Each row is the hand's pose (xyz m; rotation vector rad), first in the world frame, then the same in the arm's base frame.
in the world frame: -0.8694 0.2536 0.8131 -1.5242 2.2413 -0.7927
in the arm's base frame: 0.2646 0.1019 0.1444 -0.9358 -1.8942 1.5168
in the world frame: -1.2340 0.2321 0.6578 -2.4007 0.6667 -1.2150
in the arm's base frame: 0.2907 0.3088 -0.1933 0.5862 -1.5400 1.1902
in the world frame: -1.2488 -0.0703 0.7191 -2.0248 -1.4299 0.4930
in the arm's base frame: 0.0747 0.5069 -0.0957 2.8791 -1.2521 0.1042
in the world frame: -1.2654 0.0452 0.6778 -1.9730 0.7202 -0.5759
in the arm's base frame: 0.1559 0.4395 -0.1603 0.7889 -1.8776 1.7907
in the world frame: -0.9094 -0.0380 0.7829 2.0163 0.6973 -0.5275
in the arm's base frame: 0.0228 0.2722 0.1543 1.2614 -1.6437 -1.3092
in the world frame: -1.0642 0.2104 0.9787 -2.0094 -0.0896 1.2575
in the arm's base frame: 0.3685 0.3389 0.1607 -1.4940 1.9883 -0.3053
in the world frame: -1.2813 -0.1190 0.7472 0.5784 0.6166 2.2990
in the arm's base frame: 0.0581 0.5686 -0.0844 0.2390 0.4095 0.1743
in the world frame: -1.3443 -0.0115 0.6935 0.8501 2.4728 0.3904
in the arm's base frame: 0.1417 0.5336 -0.1853 1.9914 0.5327 -1.0330
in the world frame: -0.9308 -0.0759 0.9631 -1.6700 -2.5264 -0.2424
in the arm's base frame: 0.0825 0.3872 0.2868 2.5287 -0.0424 -0.4160
